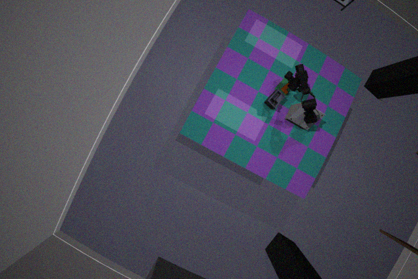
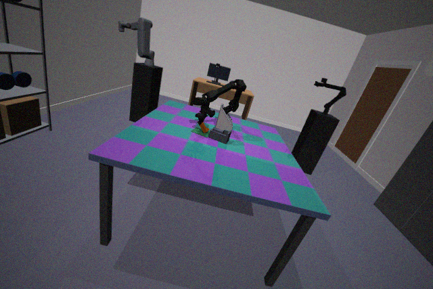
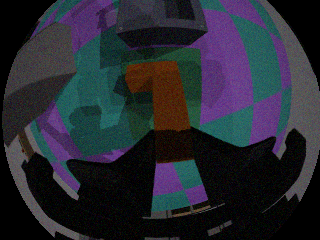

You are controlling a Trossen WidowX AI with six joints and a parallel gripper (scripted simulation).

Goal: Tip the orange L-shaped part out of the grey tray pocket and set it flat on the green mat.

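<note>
Now: the orange L-shaped part 10 mm behind my gripper tip, 30 mm to the left of it and 30 mm below it. From my gripper tip the other things lie so: green mat 20 mm to the left, 90 mm below.
</note>
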